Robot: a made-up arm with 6 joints. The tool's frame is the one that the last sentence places.
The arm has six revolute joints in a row. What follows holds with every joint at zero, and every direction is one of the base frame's. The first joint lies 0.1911 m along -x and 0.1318 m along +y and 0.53 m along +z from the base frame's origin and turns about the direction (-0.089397, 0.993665, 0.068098), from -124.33 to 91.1 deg. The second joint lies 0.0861 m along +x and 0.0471 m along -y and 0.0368 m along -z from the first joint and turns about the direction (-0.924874, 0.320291, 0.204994), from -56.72 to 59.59 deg. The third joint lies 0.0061 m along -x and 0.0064 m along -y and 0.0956 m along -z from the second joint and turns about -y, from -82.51 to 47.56 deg. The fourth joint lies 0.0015 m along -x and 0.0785 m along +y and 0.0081 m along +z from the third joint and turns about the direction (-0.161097, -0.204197, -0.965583), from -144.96 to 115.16 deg. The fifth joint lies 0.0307 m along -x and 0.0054 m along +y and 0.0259 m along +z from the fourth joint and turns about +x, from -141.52 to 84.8 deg. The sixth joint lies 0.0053 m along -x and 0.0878 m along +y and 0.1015 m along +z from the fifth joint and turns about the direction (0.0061, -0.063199, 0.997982), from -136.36 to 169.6 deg. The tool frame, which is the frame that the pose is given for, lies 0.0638 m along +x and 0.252 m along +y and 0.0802 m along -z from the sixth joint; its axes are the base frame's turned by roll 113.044, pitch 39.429 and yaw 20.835 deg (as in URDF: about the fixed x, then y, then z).
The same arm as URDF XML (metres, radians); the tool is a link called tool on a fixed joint. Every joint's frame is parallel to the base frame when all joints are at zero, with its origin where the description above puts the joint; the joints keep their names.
<robot name="arm">
<link name="base_link"/>
<link name="link1"/>
<link name="link2"/>
<link name="link3"/>
<link name="link4"/>
<link name="link5"/>
<link name="link6"/>
<link name="tool"/>
<joint name="joint 1" type="revolute"><parent link="base_link"/><child link="link1"/><origin xyz="-0.1911 0.1318 0.5300"/><axis xyz="-0.089397 0.993665 0.068098"/><limit lower="-2.1700" upper="1.5900"/></joint>
<joint name="joint 2" type="revolute"><parent link="link1"/><child link="link2"/><origin xyz="0.0861 -0.0471 -0.0368"/><axis xyz="-0.924874 0.320291 0.204994"/><limit lower="-0.9900" upper="1.0400"/></joint>
<joint name="joint 3" type="revolute"><parent link="link2"/><child link="link3"/><origin xyz="-0.0061 -0.0064 -0.0956"/><axis xyz="0 -1 0"/><limit lower="-1.4401" upper="0.8301"/></joint>
<joint name="joint 4" type="revolute"><parent link="link3"/><child link="link4"/><origin xyz="-0.0015 0.0785 0.0081"/><axis xyz="-0.161097 -0.204197 -0.965583"/><limit lower="-2.5300" upper="2.0099"/></joint>
<joint name="joint 5" type="revolute"><parent link="link4"/><child link="link5"/><origin xyz="-0.0307 0.0054 0.0259"/><axis xyz="1 0 0"/><limit lower="-2.4700" upper="1.4800"/></joint>
<joint name="joint 6" type="revolute"><parent link="link5"/><child link="link6"/><origin xyz="-0.0053 0.0878 0.1015"/><axis xyz="0.0061 -0.063199 0.997982"/><limit lower="-2.3799" upper="2.9601"/></joint>
<joint name="tool_fixed" type="fixed"><parent link="link6"/><child link="tool"/><origin xyz="0.0638 0.2520 -0.0802" rpy="1.9730 0.6882 0.3636"/></joint>
</robot>

